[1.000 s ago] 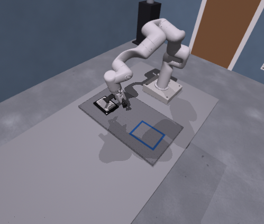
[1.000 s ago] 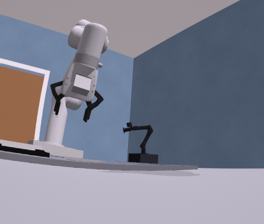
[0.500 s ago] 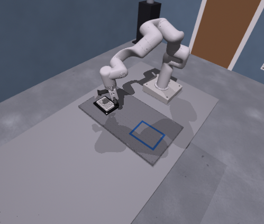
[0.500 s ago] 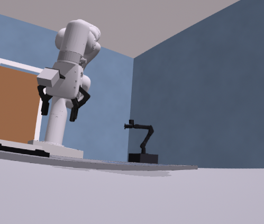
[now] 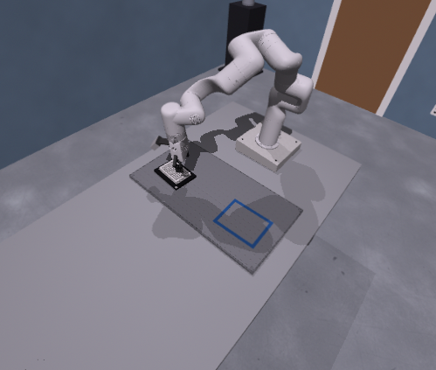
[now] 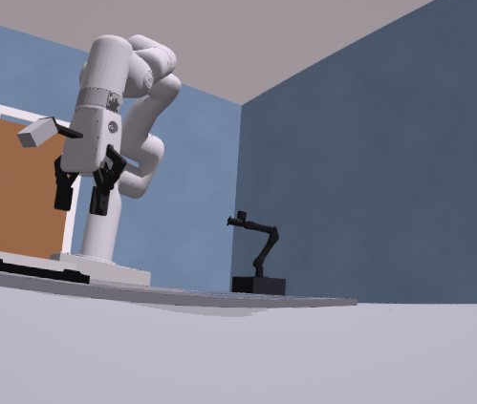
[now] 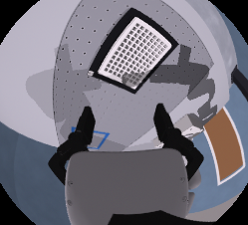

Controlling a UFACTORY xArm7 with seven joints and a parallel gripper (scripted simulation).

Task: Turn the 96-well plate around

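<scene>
Right now the white 96-well plate is 6 cm to the right of my hand and 10 cm below it. Also, from my hand: black plate nest N1: 6 cm to the right, 11 cm below.
</scene>
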